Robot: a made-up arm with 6 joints. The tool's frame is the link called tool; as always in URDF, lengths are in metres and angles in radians. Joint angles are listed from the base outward.
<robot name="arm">
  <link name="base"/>
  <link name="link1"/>
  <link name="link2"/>
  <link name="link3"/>
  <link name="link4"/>
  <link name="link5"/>
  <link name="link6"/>
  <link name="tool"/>
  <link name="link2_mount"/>
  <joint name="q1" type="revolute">
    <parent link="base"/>
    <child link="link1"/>
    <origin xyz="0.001 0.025 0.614"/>
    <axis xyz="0 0 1"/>
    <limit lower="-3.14" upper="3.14"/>
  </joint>
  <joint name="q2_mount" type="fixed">
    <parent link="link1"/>
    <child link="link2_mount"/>
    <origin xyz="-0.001 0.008 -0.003"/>
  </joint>
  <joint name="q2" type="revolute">
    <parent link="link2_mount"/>
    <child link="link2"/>
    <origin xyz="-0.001 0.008 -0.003"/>
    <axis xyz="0 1 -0.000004"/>
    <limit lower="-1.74" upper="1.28"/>
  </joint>
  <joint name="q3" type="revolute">
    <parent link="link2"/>
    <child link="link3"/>
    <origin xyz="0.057 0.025 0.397"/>
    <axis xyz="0 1 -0.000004"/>
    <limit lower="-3.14" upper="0"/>
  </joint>
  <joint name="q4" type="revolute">
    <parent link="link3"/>
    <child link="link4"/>
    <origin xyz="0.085 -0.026 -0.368"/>
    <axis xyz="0 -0.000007 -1"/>
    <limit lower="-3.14" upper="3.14"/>
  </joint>
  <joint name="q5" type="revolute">
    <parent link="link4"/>
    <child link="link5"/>
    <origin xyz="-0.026 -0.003 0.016"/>
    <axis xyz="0 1 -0.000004"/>
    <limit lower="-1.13" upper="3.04"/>
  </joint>
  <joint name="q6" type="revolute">
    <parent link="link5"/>
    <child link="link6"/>
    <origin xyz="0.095 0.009 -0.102"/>
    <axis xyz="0 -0.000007 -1"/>
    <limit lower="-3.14" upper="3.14"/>
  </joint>
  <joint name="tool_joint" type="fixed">
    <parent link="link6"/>
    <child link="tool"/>
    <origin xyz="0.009 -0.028 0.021" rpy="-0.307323 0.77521 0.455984"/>
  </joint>
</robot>
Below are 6 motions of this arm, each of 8 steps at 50 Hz.
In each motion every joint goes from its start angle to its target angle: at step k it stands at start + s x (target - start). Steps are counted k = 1, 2, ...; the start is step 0. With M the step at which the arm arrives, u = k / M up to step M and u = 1 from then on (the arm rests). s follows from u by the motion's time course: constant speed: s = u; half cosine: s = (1 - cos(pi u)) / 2; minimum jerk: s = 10 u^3 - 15 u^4 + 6 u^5.
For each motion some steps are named. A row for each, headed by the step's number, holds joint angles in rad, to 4 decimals.
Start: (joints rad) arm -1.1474 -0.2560 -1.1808 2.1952 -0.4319 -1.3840
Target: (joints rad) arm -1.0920 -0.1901 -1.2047 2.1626 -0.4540 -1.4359
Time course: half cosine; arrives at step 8
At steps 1, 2, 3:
1: -1.1453 -0.2535 -1.1817 2.1940 -0.4327 -1.3860
2: -1.1393 -0.2463 -1.1843 2.1904 -0.4351 -1.3916
3: -1.1303 -0.2357 -1.1882 2.1851 -0.4387 -1.4000

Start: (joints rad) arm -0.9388 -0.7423 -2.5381 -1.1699 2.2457 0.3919
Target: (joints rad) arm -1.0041 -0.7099 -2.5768 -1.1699 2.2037 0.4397
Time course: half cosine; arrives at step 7
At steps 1, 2, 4, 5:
1: -0.9420 -0.7407 -2.5400 -1.1699 2.2436 0.3943
2: -0.9511 -0.7362 -2.5454 -1.1699 2.2378 0.4009
4: -0.9787 -0.7225 -2.5618 -1.1699 2.2200 0.4211
5: -0.9918 -0.7160 -2.5695 -1.1699 2.2116 0.4307

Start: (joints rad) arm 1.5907 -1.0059 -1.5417 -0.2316 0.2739 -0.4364
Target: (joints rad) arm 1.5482 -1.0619 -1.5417 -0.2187 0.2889 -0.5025
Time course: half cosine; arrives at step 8
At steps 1, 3, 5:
1: 1.5891 -1.0080 -1.5417 -0.2311 0.2745 -0.4389
3: 1.5776 -1.0232 -1.5417 -0.2276 0.2785 -0.4568
5: 1.5613 -1.0446 -1.5417 -0.2227 0.2843 -0.4821

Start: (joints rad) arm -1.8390 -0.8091 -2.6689 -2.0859 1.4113 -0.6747
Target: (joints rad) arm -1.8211 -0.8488 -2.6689 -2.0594 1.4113 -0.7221
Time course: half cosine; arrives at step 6
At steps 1, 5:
1: -1.8378 -0.8118 -2.6689 -2.0841 1.4113 -0.6779
5: -1.8223 -0.8461 -2.6689 -2.0612 1.4113 -0.7189

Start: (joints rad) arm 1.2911 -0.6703 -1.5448 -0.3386 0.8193 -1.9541
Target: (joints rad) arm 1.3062 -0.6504 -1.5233 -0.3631 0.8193 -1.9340
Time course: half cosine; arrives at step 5
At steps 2, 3, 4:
2: 1.2963 -0.6634 -1.5374 -0.3471 0.8193 -1.9472
3: 1.3010 -0.6573 -1.5307 -0.3546 0.8193 -1.9409
4: 1.3048 -0.6523 -1.5254 -0.3608 0.8193 -1.9359

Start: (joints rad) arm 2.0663 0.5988 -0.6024 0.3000 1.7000 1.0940
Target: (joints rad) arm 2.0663 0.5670 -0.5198 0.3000 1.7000 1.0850
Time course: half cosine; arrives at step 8
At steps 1, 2, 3, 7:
1: 2.0663 0.5976 -0.5993 0.3000 1.7000 1.0937
2: 2.0663 0.5941 -0.5903 0.3000 1.7000 1.0927
3: 2.0663 0.5890 -0.5769 0.3000 1.7000 1.0912
7: 2.0663 0.5682 -0.5229 0.3000 1.7000 1.0853

